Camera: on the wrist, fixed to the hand. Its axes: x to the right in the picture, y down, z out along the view.
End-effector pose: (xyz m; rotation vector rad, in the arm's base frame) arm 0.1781 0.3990 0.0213 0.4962 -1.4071 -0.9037
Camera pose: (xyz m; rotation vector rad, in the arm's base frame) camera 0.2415 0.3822 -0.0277 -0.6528 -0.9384 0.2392
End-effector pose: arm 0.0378 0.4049 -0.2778 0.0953 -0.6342 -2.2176
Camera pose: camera 0.0497 0.4094 -0.3587 -0.1740 -0.0608 -0.7438
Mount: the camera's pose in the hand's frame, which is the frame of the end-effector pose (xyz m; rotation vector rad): -0.0223 -0.0324 -0.0718 -0.2997 0.2959 1.5390
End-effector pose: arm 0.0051 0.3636 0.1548 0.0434 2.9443 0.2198
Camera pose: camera 0.0129 0.3202 0.2238 -1.9723 -2.0090 -0.7391
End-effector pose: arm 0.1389 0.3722 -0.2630 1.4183 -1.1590 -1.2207
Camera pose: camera 0.2116 0.4031 -0.2845 0.1755 -1.2835 -0.0413
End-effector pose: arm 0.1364 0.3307 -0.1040 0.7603 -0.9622 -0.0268
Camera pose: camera 0.1866 0.3553 -0.1638 -0.3825 -1.0103 1.2142
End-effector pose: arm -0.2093 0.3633 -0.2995 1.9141 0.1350 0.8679
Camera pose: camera -0.2617 0.4230 -0.3193 1.3321 -1.3685 1.9712
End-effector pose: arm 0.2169 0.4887 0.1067 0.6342 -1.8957 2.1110
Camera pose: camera 0.2395 0.5662 0.1201 1.0805 1.8125 -1.3953
